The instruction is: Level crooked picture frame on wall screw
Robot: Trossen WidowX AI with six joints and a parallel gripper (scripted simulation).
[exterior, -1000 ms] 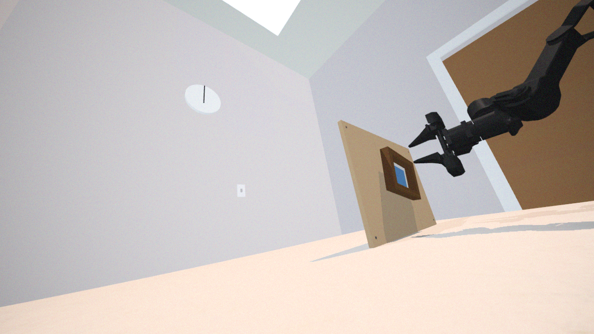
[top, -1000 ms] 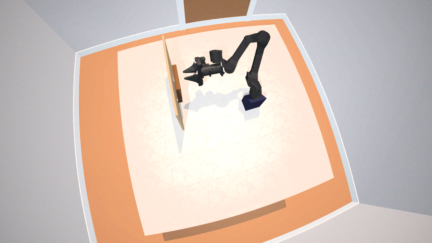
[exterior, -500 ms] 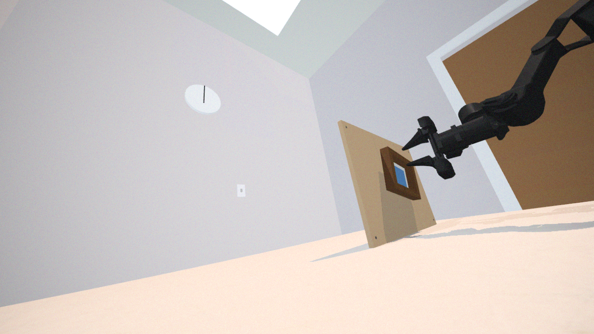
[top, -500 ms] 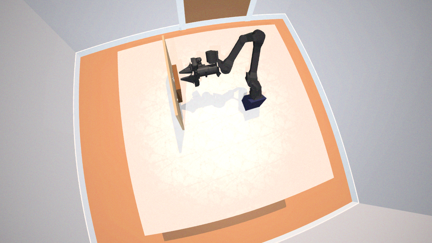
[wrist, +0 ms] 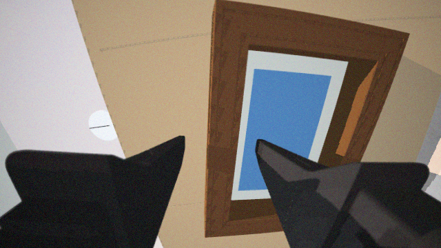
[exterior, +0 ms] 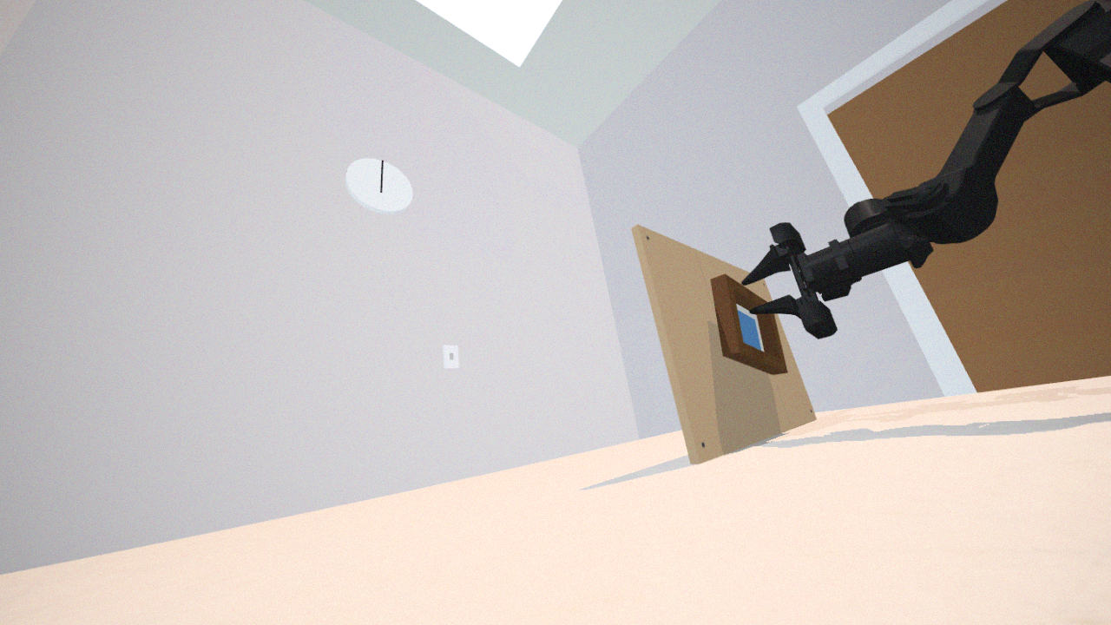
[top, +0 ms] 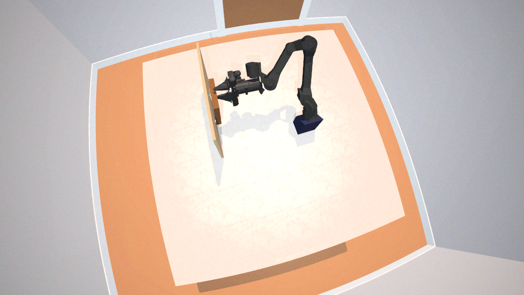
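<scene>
Now: the brown wooden picture frame 10 mm ahead of my gripper tip, 10 mm to the left of it and 50 mm below it. Also, from my gripper tip: tan wall board 20 mm ahead, 70 mm below.
</scene>
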